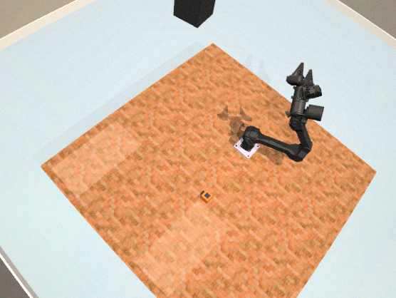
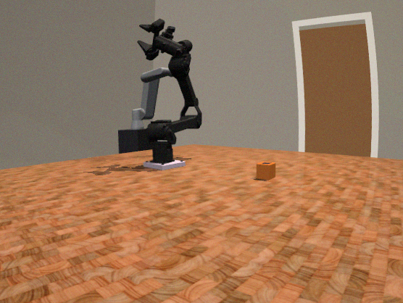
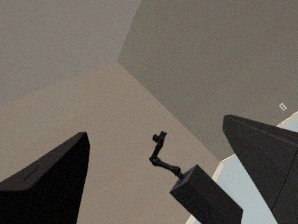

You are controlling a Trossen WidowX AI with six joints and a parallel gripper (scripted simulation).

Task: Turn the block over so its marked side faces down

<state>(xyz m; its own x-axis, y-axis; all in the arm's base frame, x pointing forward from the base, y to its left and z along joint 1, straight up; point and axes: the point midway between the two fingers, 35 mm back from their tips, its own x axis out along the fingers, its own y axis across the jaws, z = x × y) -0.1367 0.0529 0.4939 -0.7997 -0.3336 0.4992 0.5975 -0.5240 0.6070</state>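
Now: the orange block 540 mm ahead of my gripper tip, 70 mm to the right of it and 500 mm below it.
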